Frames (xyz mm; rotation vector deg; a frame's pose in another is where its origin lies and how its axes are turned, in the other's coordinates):
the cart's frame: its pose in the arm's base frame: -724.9 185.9 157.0 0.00 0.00 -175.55
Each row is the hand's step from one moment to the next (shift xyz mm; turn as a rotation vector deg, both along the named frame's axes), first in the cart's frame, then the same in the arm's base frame.
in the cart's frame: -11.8 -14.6 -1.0 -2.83 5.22 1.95
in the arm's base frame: 10.6 15.5 -1.0 3.23 -4.98 1.95
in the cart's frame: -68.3 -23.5 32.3 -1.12 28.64 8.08
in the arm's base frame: 66.3 28.7 32.3 3.34 -28.47 8.08
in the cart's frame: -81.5 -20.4 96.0 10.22 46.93 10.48
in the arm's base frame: 79.7 26.7 96.0 -6.55 -47.58 10.48
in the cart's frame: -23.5 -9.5 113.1 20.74 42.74 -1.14
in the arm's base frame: 22.7 11.3 113.1 -17.36 -44.22 -1.14
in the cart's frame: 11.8 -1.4 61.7 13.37 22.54 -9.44
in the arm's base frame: -11.9 0.5 61.7 -11.58 -23.51 -9.44
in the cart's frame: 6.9 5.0 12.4 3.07 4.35 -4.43
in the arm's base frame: -6.5 -5.5 12.4 -2.72 -4.58 -4.43
